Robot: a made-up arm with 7 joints.
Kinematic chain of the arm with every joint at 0, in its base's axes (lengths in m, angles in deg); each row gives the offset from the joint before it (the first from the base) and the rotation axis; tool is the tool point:
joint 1: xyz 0 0 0.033 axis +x
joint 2: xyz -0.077 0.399 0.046 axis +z
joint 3: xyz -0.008 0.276 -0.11 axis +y
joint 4: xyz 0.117 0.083 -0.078 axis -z
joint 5: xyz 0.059 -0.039 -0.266 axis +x
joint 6: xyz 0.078 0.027 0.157 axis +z
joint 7: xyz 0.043 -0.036 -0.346 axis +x
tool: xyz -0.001 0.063 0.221
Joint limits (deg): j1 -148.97..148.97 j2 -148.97..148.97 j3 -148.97..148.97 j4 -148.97..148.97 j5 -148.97..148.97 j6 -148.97..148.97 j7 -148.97..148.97
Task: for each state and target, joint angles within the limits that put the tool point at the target. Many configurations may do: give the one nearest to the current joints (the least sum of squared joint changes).
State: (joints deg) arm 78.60 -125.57 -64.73 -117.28 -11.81 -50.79 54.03
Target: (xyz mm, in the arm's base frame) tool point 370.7 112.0 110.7
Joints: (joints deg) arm 94.97 -90.96 -51.29 -122.41 -24.40 -60.42 37.24
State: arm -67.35 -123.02 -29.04 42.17 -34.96 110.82 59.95
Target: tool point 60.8 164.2 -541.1
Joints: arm -5.25 -100.46 18.15 57.59 -40.94 111.73 46.38
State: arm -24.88 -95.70 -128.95 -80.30 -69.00 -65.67 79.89
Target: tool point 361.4 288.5 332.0
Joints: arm -4.79 -103.23 -119.00 -109.21 -59.56 -35.69 82.20
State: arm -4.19 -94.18 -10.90 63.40 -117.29 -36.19 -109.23
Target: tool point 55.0 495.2 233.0
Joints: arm 34.67 -106.80 0.52 80.02 -146.12 -39.15 -134.62
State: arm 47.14 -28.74 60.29 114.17 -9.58 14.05 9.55
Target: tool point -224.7 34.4 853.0
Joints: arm 91.20 -29.33 74.90 133.20 -2.09 8.24 34.11
